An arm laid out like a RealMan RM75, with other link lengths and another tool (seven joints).
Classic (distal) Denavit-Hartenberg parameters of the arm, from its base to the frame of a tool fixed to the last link. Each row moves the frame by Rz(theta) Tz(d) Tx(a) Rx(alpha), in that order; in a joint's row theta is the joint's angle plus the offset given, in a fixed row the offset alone. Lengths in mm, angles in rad.
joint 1: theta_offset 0; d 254.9; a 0; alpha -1.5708
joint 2: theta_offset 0; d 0; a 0; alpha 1.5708
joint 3: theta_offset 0; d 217.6; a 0; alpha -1.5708
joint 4: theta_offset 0; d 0; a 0; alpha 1.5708
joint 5: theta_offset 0; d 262.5; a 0; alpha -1.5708
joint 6: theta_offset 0; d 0; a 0; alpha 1.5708
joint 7: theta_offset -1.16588; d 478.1; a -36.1; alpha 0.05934
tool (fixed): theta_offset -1.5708; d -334.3; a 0; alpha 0
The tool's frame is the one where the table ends.
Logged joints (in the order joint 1, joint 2, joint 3, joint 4, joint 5, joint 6, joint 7), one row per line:
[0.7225 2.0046 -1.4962 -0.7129 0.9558 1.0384 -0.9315]
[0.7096 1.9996 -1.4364 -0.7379 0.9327 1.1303 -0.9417]
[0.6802 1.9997 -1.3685 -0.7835 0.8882 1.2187 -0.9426]
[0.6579 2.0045 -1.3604 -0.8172 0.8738 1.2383 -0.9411]
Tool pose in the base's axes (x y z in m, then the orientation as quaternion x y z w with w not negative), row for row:
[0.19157 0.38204 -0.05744 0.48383 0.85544 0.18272 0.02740]
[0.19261 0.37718 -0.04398 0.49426 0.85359 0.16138 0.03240]
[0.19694 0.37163 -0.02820 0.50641 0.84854 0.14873 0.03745]
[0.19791 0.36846 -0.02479 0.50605 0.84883 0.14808 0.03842]
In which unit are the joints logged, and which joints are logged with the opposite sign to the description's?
The joints are logged in radians. Opposite sign: none.
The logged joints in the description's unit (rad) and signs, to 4 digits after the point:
[0.7225 2.0046 -1.4962 -0.7129 0.9558 1.0384 -0.9315]
[0.7096 1.9996 -1.4364 -0.7379 0.9327 1.1303 -0.9417]
[0.6802 1.9997 -1.3685 -0.7835 0.8882 1.2187 -0.9426]
[0.6579 2.0045 -1.3604 -0.8172 0.8738 1.2383 -0.9411]

